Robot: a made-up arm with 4 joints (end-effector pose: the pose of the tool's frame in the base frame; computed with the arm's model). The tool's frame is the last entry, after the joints. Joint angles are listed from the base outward.
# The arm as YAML. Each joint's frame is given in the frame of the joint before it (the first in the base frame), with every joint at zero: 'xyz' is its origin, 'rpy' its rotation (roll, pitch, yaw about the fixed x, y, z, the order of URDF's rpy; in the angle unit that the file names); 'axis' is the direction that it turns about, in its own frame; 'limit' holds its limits. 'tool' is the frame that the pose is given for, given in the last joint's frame.
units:
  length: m
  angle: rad
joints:
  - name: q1
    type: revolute
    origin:
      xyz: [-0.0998, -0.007, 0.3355]
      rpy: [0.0, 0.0, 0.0]
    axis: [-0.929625, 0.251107, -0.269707]
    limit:
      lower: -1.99
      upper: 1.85
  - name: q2
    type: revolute
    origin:
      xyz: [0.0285, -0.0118, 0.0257]
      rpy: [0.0, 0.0, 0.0]
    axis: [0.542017, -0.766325, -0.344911]
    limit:
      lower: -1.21
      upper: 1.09
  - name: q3
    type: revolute
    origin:
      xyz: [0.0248, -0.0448, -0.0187]
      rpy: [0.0, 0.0, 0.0]
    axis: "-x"
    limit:
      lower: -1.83
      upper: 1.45
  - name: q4
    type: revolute
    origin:
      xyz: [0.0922, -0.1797, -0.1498]
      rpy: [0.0, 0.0, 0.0]
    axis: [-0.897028, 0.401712, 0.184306]
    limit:
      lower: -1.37
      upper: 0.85
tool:
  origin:
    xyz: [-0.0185, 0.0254, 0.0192]
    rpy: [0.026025, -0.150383, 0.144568]
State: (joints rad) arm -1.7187 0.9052 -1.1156 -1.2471
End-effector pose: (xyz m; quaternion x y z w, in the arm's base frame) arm 0.0984 0.0770 0.4889 -0.7147 0.0583 0.1494 0.6808
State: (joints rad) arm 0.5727 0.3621 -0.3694 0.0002
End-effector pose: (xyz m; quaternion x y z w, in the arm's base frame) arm 0.0184 -0.2282 0.2474 0.0064 -0.1786 -0.0130 0.9838
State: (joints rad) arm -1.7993 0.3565 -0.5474 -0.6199
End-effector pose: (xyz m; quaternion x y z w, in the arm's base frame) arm 0.0871 0.1768 0.3633 -0.9819 0.1871 0.0144 0.0252
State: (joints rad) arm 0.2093 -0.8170 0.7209 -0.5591
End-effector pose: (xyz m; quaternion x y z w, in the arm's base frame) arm 0.0871 -0.2262 0.4098 -0.3292 0.1851 0.2380 0.8948
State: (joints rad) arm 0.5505 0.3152 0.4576 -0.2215
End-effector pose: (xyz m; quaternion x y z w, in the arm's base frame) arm -0.0211 -0.2718 0.4006 -0.3050 -0.1516 -0.0148 0.9401
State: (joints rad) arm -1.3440 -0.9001 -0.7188 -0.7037
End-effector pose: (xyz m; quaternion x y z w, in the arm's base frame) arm 0.0096 0.0921 0.1356 0.8174 0.0976 0.1873 0.5359
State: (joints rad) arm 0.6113 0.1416 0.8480 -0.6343
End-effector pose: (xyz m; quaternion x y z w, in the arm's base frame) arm -0.0156 -0.2279 0.5016 -0.3807 -0.1468 0.0428 0.9120
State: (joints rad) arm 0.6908 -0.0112 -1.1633 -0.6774
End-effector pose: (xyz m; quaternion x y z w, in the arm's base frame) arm -0.0259 -0.1544 0.1751 0.4919 -0.2272 -0.1914 0.8184
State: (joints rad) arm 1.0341 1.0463 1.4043 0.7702
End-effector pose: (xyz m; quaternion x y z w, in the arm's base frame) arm -0.1323 -0.1396 0.5631 -0.8687 0.1046 -0.3443 0.3404
